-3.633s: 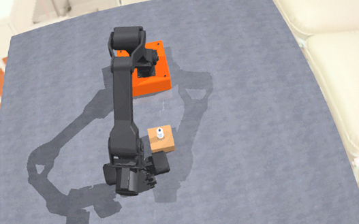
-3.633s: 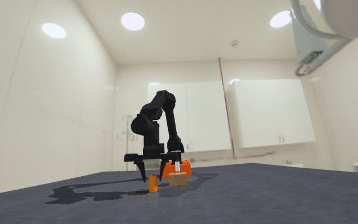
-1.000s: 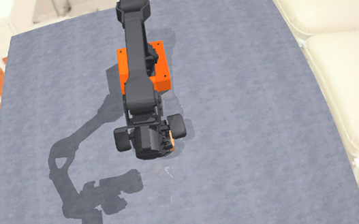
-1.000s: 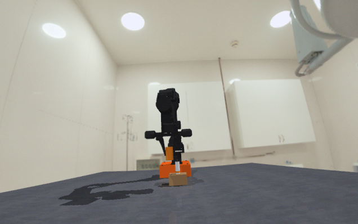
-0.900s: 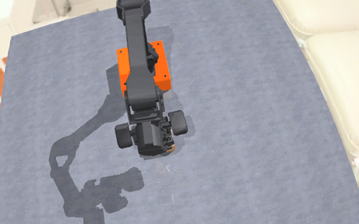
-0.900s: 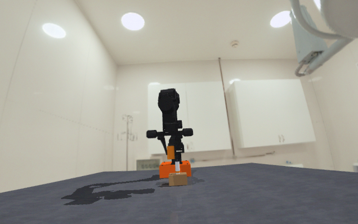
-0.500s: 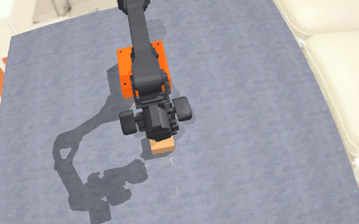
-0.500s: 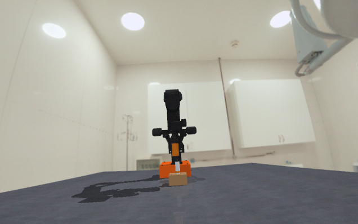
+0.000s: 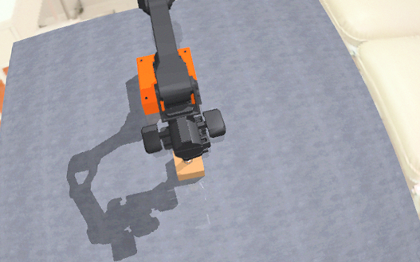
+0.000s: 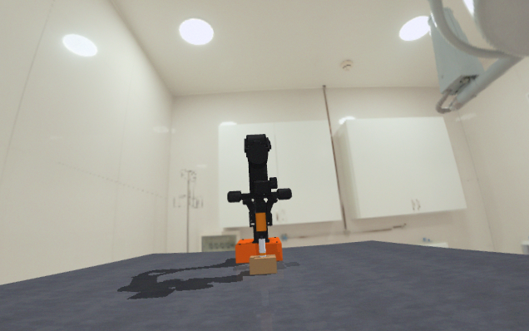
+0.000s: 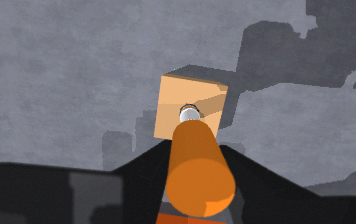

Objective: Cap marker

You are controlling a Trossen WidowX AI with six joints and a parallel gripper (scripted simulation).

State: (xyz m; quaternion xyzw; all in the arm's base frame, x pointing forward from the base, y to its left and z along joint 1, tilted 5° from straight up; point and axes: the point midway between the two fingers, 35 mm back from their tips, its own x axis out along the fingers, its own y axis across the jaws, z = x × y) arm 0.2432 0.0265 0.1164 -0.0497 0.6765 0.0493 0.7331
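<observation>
My gripper tip is now 60 mm above the white marker. Round my gripper tip: orange cap (10 mm above); tan holder block (110 mm below).
</observation>
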